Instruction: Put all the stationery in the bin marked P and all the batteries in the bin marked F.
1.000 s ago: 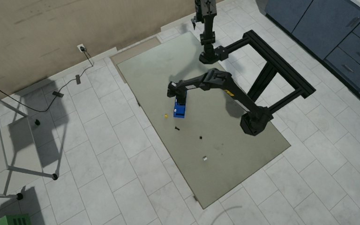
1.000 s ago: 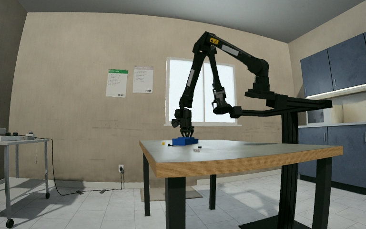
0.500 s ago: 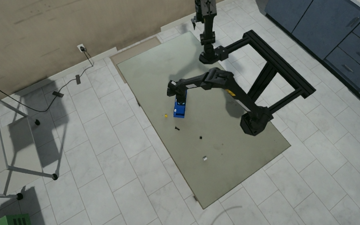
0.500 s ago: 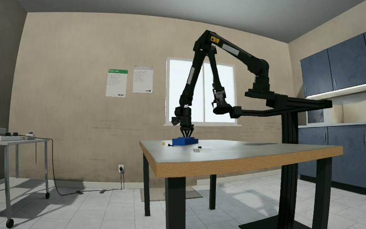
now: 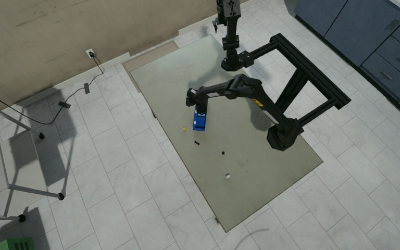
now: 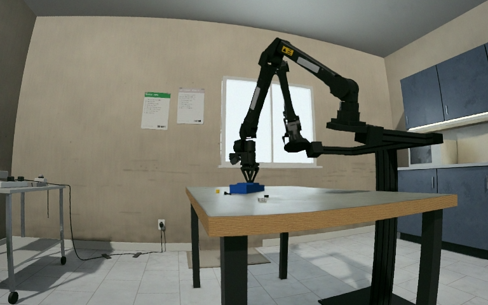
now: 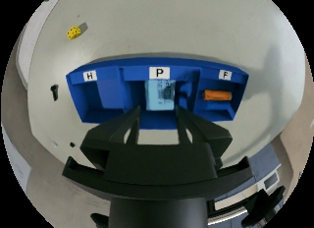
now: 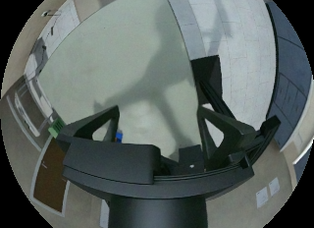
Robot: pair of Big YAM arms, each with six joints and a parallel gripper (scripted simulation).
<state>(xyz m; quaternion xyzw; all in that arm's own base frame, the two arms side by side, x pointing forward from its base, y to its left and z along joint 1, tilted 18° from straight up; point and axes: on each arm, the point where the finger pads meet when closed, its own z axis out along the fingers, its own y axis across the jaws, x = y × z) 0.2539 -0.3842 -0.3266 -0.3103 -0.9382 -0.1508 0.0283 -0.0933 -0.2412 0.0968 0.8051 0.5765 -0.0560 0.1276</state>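
Right now my left hand is 10 mm short of the blue three-compartment bin row, 10 mm to the left of it and 30 mm above it. Also, from my left hand: light blue pad 40 mm below; yellow piece 160 mm ahead, 50 mm to the left, 50 mm below; orange battery 40 mm behind, 80 mm to the right, 40 mm below.
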